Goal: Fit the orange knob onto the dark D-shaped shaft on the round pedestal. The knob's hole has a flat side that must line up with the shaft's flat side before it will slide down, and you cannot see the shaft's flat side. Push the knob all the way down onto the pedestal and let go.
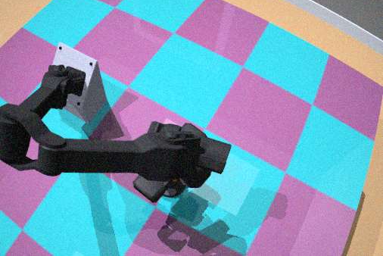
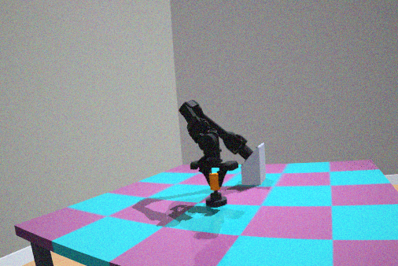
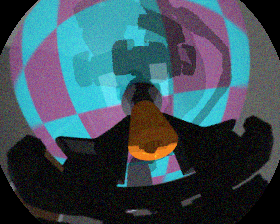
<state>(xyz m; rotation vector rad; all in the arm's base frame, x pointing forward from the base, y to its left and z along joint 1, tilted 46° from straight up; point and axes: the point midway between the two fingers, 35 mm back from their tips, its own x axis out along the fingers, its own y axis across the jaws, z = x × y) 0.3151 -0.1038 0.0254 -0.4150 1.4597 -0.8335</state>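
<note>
Right now the orange knob is 20 mm above my gripper tip. The rest, counted from my gripper tip: dark round pedestal: 40 mm below.
</note>
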